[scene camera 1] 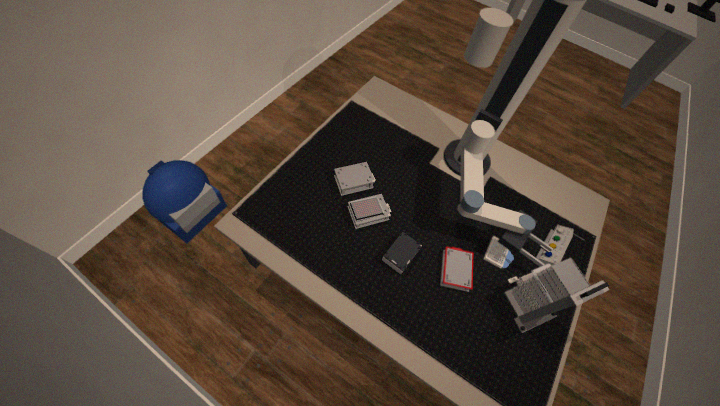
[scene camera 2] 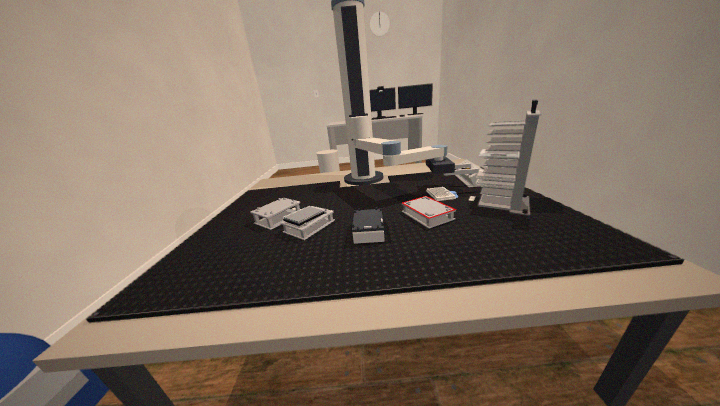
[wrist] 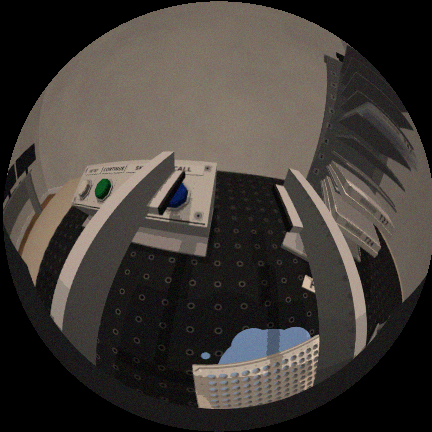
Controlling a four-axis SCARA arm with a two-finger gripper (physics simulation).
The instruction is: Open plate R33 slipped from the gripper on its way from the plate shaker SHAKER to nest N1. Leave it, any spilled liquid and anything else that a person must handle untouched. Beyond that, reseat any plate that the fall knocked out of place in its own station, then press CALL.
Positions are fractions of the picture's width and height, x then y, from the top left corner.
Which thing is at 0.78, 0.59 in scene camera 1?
A button box.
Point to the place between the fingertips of my gripper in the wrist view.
At 0.53, 0.39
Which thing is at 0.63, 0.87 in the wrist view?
A white well plate.
